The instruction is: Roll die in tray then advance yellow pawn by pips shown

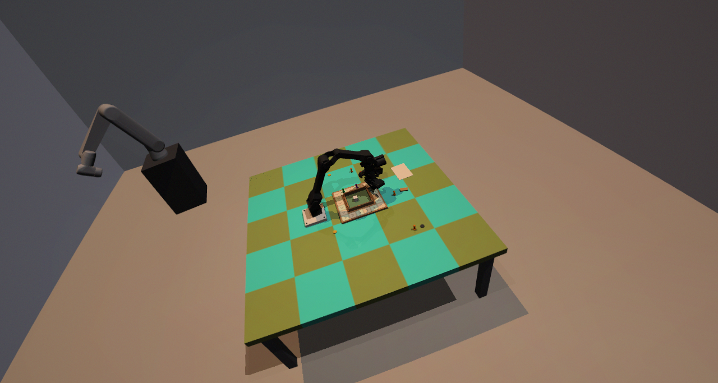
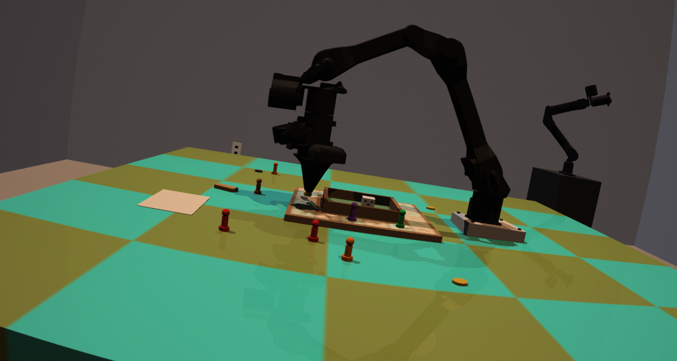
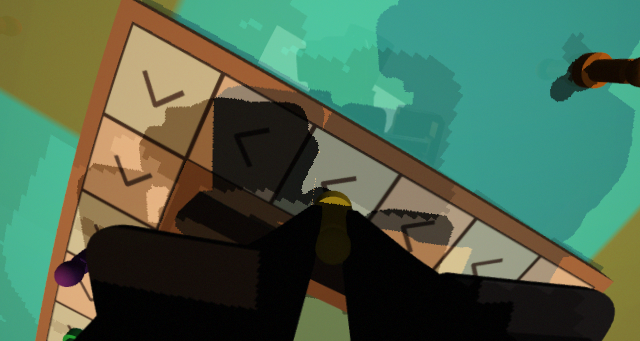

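Right now my gripper tip is 10 mm below the yellow pawn. The rest, counted from my gripper tip: sunken tray 110 mm behind, 10 mm to the right, 30 mm below; then white die 130 mm behind, 10 mm to the right, 10 mm below; then purple pawn 80 mm behind, 100 mm to the left, 10 mm below.
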